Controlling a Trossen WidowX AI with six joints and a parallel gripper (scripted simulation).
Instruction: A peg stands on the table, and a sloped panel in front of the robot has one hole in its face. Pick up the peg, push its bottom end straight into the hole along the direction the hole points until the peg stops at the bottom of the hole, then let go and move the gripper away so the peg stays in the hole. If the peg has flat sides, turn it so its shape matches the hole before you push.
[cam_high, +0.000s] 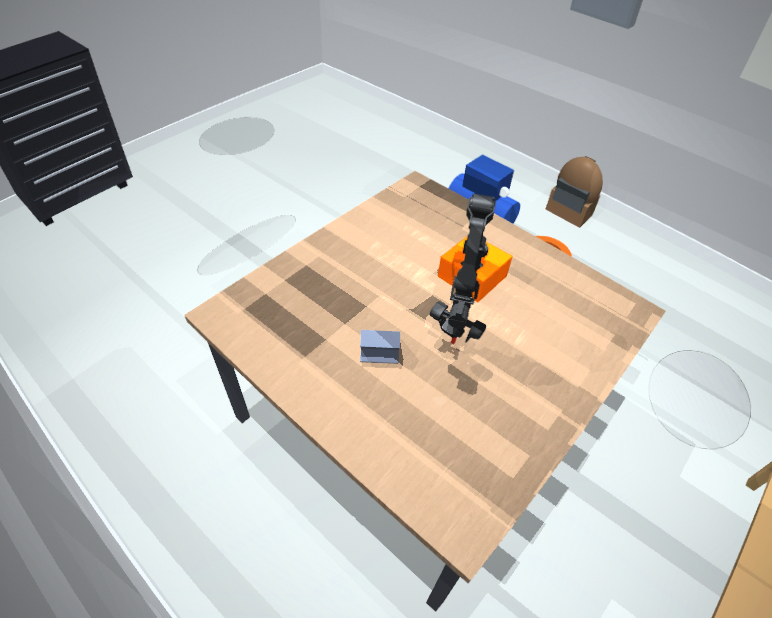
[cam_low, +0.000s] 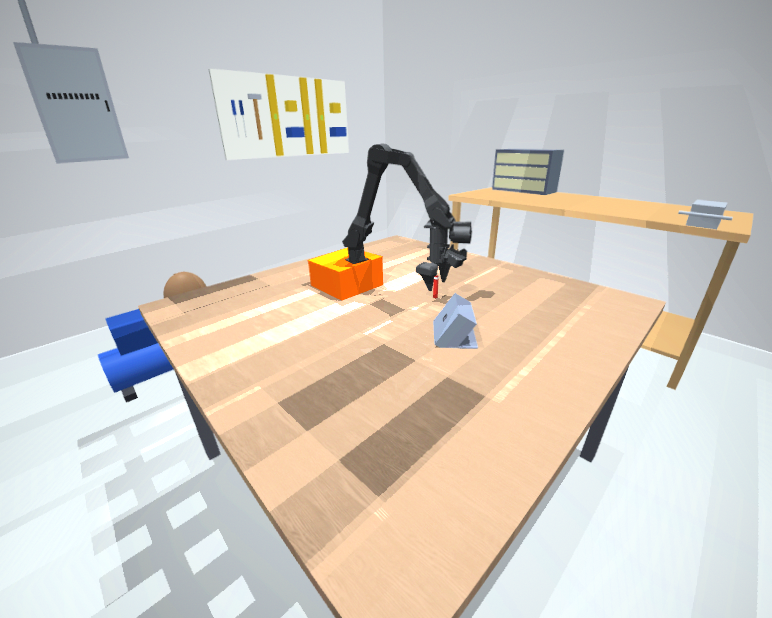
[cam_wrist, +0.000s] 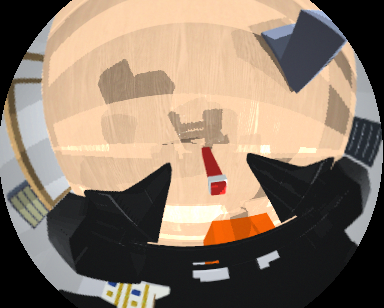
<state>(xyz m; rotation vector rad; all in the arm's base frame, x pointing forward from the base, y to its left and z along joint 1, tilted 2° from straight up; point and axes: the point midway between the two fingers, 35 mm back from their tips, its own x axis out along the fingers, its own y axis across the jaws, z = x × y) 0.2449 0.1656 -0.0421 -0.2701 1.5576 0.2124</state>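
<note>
Now: gripper tip 210 mm short of the grey-blue sloped panel and 140 mm to the left of it. Also, from my gripper tip: red peg 10 mm above.
</note>
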